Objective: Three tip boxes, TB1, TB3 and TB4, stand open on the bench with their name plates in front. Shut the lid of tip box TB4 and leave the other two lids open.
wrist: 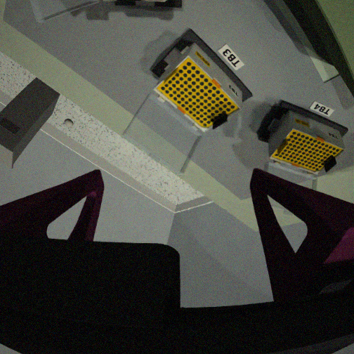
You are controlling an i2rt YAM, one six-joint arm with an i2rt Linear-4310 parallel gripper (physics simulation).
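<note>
Tip box TB4 (pixel 307 150) is at the right of the wrist view, with a yellow, dotted rack on top. Its clear lid (pixel 295 176) is open on the side toward my gripper, partly behind the right finger's tip. Its name plate (pixel 322 108) lies on the far side. Tip box TB3 (pixel 197 92) stands at the upper middle, with its clear lid (pixel 162 132) open and its name plate (pixel 231 57) beyond it. Part of a third box (pixel 150 2) shows at the top edge; its label is not visible. My gripper (pixel 176 177) is open and empty, apart from the boxes.
A dark grey block (pixel 27 117) is at the left, beside a speckled pale strip (pixel 107 142) that runs diagonally past the boxes and has a small round hole. A dark curved edge with a green area (pixel 335 25) beyond it is at the upper right.
</note>
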